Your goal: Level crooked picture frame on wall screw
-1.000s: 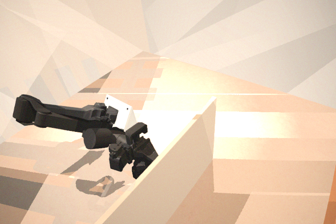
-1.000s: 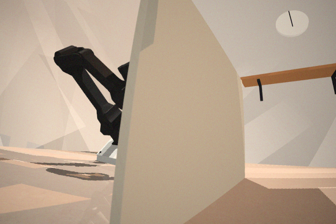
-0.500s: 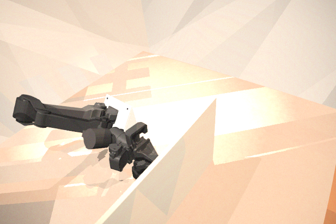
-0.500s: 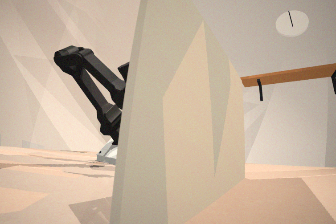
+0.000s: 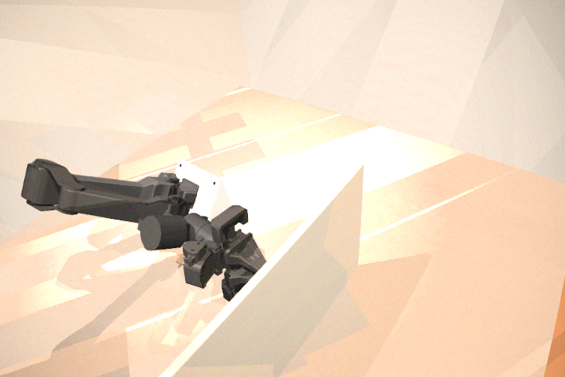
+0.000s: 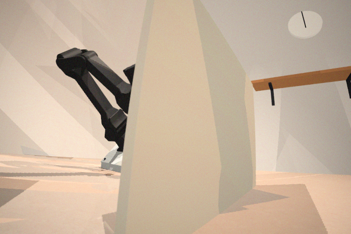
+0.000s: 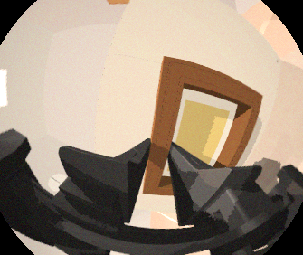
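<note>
Right now my gripper tip is 1 cm short of the picture frame, 1 cm to the left of it and 5 cm above it. Also, from my gripper tip: wall panel 2 cm ahead, 1 cm to the right, 6 cm below.
</note>
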